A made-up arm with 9 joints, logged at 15 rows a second.
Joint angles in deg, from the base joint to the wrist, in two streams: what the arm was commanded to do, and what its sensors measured. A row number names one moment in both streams.
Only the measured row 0 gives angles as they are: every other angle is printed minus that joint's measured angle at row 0.
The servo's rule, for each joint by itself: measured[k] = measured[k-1] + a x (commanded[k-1-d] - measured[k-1]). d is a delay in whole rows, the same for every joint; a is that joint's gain. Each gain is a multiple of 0.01, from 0.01 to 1. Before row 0 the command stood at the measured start. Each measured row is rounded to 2 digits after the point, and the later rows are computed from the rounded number. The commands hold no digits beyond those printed.
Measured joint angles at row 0:
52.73 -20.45 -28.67 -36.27 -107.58 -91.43 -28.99 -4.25 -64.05
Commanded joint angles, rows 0 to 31:
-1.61 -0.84 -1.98 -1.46 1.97 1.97 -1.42 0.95 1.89
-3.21 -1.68 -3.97 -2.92 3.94 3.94 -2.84 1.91 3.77
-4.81 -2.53 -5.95 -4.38 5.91 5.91 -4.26 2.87 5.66
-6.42 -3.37 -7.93 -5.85 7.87 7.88 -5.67 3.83 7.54
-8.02 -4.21 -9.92 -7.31 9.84 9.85 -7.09 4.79 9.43
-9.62 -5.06 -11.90 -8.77 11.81 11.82 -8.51 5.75 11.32
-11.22 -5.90 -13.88 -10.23 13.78 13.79 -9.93 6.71 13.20
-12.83 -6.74 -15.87 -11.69 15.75 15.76 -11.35 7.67 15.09
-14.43 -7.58 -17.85 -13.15 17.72 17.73 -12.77 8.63 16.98
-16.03 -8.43 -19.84 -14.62 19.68 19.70 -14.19 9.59 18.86
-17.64 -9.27 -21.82 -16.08 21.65 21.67 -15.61 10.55 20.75
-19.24 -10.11 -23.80 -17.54 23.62 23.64 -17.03 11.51 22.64
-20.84 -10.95 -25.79 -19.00 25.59 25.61 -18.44 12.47 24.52
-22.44 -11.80 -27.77 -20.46 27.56 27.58 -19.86 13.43 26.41
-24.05 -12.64 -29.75 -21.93 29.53 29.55 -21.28 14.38 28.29
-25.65 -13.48 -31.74 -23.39 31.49 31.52 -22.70 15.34 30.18
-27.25 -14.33 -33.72 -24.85 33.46 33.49 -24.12 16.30 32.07
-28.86 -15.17 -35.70 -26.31 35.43 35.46 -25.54 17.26 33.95
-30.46 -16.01 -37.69 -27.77 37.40 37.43 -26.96 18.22 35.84
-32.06 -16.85 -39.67 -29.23 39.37 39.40 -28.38 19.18 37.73
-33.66 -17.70 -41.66 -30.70 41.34 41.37 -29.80 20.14 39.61
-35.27 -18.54 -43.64 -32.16 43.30 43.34 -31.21 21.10 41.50
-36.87 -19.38 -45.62 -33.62 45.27 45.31 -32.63 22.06 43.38
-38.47 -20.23 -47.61 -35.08 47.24 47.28 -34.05 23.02 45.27
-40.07 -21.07 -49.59 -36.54 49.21 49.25 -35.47 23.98 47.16
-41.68 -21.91 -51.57 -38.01 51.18 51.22 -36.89 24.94 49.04
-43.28 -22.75 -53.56 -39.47 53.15 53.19 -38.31 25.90 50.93
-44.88 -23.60 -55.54 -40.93 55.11 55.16 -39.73 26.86 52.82
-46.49 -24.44 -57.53 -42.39 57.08 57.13 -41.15 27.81 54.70
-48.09 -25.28 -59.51 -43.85 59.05 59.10 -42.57 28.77 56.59
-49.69 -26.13 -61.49 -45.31 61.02 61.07 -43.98 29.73 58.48
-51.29 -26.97 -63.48 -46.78 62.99 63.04 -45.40 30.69 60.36
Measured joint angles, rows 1 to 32:
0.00 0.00 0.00 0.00 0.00 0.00 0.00 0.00 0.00
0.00 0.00 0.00 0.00 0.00 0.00 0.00 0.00 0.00
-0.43 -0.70 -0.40 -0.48 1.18 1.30 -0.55 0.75 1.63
-1.18 -1.51 -1.11 -1.29 2.84 3.04 -1.44 1.67 3.47
-2.16 -2.36 -2.08 -2.31 4.68 4.93 -2.54 2.62 5.35
-3.31 -3.20 -3.25 -3.48 6.59 6.88 -3.76 3.58 7.23
-4.58 -4.04 -4.58 -4.74 8.54 8.84 -5.06 4.54 9.12
-5.94 -4.89 -6.04 -6.07 10.50 10.81 -6.41 5.50 11.01
-7.37 -5.73 -7.61 -7.44 12.47 12.78 -7.78 6.46 12.89
-8.84 -6.57 -9.26 -8.84 14.44 14.75 -9.17 7.42 14.78
-10.35 -7.41 -10.98 -10.26 16.41 16.72 -10.57 8.38 16.67
-11.88 -8.26 -12.75 -11.70 18.37 18.69 -11.98 9.34 18.55
-13.44 -9.10 -14.56 -13.15 20.34 20.66 -13.40 10.30 20.44
-15.01 -9.94 -16.41 -14.60 22.31 22.63 -14.82 11.26 22.33
-16.58 -10.78 -18.29 -16.05 24.28 24.60 -16.23 12.22 24.21
-18.16 -11.63 -20.19 -17.51 26.25 26.57 -17.65 13.18 26.10
-19.75 -12.47 -22.10 -18.97 28.22 28.54 -19.07 14.13 27.98
-21.34 -13.31 -24.03 -20.43 30.18 30.51 -20.49 15.09 29.87
-22.94 -14.16 -25.97 -21.89 32.15 32.48 -21.91 16.05 31.76
-24.54 -15.00 -27.92 -23.35 34.12 34.45 -23.33 17.01 33.64
-26.14 -15.84 -29.87 -24.81 36.09 36.42 -24.75 17.97 35.53
-27.74 -16.68 -31.83 -26.27 38.06 38.39 -26.17 18.93 37.42
-29.34 -17.53 -33.80 -27.73 40.03 40.36 -27.59 19.89 39.30
-30.94 -18.37 -35.77 -29.19 41.99 42.33 -29.00 20.85 41.19
-32.54 -19.21 -37.74 -30.65 43.96 44.30 -30.42 21.81 43.07
-34.14 -20.06 -39.71 -32.11 45.93 46.27 -31.84 22.77 44.96
-35.74 -20.90 -41.69 -33.57 47.90 48.24 -33.26 23.73 46.85
-37.34 -21.74 -43.67 -35.04 49.87 50.21 -34.68 24.69 48.73
-38.94 -22.58 -45.65 -36.50 51.84 52.18 -36.10 25.65 50.62
-40.54 -23.43 -47.63 -37.96 53.80 54.15 -37.52 26.61 52.51
-42.15 -24.27 -49.61 -39.42 55.77 56.12 -38.94 27.56 54.39
-43.75 -25.11 -51.59 -40.88 57.74 58.09 -40.36 28.52 56.28
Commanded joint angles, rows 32 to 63:
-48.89 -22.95 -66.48 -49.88 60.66 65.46 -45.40 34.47 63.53
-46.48 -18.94 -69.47 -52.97 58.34 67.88 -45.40 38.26 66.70
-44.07 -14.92 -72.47 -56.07 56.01 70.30 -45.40 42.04 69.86
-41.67 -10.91 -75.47 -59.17 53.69 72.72 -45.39 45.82 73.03
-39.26 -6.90 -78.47 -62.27 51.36 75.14 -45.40 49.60 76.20
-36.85 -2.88 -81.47 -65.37 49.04 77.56 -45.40 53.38 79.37
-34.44 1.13 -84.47 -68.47 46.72 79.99 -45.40 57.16 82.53
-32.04 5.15 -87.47 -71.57 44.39 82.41 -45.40 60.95 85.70
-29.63 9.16 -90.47 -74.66 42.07 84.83 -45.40 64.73 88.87
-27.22 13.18 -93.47 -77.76 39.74 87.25 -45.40 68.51 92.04
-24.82 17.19 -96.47 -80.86 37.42 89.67 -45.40 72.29 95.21
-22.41 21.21 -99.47 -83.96 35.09 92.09 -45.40 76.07 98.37
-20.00 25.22 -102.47 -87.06 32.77 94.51 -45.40 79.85 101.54
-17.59 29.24 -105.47 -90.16 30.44 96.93 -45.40 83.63 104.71
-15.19 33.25 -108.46 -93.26 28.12 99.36 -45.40 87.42 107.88
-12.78 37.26 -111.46 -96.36 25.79 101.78 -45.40 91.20 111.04
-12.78 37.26 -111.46 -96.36 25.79 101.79 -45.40 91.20 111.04
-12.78 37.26 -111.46 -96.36 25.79 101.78 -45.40 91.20 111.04
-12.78 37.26 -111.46 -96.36 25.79 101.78 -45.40 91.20 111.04
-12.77 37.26 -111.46 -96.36 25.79 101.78 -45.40 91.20 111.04
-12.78 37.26 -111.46 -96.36 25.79 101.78 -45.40 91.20 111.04
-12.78 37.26 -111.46 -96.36 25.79 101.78 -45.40 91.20 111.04
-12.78 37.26 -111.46 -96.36 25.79 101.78 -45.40 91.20 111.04
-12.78 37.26 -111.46 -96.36 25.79 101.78 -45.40 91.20 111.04
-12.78 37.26 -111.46 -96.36 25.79 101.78 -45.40 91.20 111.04
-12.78 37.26 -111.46 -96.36 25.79 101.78 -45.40 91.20 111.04
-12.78 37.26 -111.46 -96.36 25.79 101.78 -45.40 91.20 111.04
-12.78 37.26 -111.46 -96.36 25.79 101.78 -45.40 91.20 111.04
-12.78 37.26 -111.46 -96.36 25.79 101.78 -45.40 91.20 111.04
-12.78 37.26 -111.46 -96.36 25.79 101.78 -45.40 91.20 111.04
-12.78 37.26 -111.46 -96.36 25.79 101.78 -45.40 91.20 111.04
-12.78 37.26 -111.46 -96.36 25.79 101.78 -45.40 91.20 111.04
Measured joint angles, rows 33 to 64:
-45.35 -25.96 -53.57 -42.34 59.71 60.06 -41.77 29.48 58.17
-46.95 -26.80 -55.55 -43.81 61.68 62.03 -43.19 30.44 60.05
-47.47 -23.60 -57.74 -45.81 61.07 64.29 -44.05 33.62 63.04
-47.20 -19.73 -60.09 -48.17 59.43 66.66 -44.58 37.29 66.19
-46.35 -15.74 -62.57 -50.78 57.38 69.06 -44.90 41.04 69.35
-45.09 -11.73 -65.15 -53.55 55.17 71.48 -45.09 44.82 72.51
-43.52 -7.72 -67.81 -56.43 52.88 73.90 -45.21 48.60 75.68
-41.72 -3.70 -70.54 -59.38 50.58 76.32 -45.28 52.38 78.85
-39.75 0.31 -73.33 -62.38 48.26 78.74 -45.33 56.16 82.01
-37.67 4.33 -76.16 -65.41 45.94 81.16 -45.36 59.94 85.18
-35.50 8.34 -79.02 -68.46 43.62 83.58 -45.38 63.72 88.35
-33.26 12.36 -81.91 -71.53 41.29 86.00 -45.39 67.50 91.52
-30.98 16.37 -84.82 -74.61 38.97 88.42 -45.39 71.28 94.69
-28.67 20.39 -87.75 -77.70 36.64 90.84 -45.39 75.06 97.85
-26.33 24.40 -90.69 -80.79 34.32 93.26 -45.39 78.84 101.02
-23.97 28.42 -93.65 -83.88 31.99 95.68 -45.39 82.62 104.19
-21.60 32.43 -96.61 -86.98 29.67 98.11 -45.39 86.41 107.36
-19.22 36.44 -99.58 -90.08 27.34 100.53 -45.39 90.19 110.52
-17.48 37.12 -101.96 -92.15 26.41 101.36 -45.39 90.99 110.97
-16.21 37.24 -103.86 -93.54 26.04 101.64 -45.39 91.16 111.03
-15.28 37.26 -105.38 -94.47 25.89 101.73 -45.39 91.19 111.04
-14.60 37.26 -106.60 -95.09 25.83 101.76 -45.39 91.20 111.04
-14.11 37.26 -107.57 -95.51 25.81 101.77 -45.39 91.20 111.04
-13.75 37.26 -108.35 -95.79 25.80 101.78 -45.39 91.20 111.04
-13.49 37.26 -108.97 -95.98 25.79 101.78 -45.39 91.20 111.04
-13.30 37.26 -109.47 -96.11 25.79 101.78 -45.39 91.20 111.04
-13.16 37.26 -109.87 -96.19 25.79 101.78 -45.39 91.20 111.04
-13.06 37.26 -110.19 -96.25 25.79 101.78 -45.39 91.20 111.04
-12.98 37.26 -110.44 -96.29 25.79 101.78 -45.39 91.20 111.04
-12.93 37.26 -110.64 -96.31 25.79 101.78 -45.39 91.20 111.04
-12.89 37.26 -110.80 -96.33 25.79 101.78 -45.39 91.20 111.04
-12.86 37.26 -110.93 -96.34 25.79 101.78 -45.39 91.20 111.04

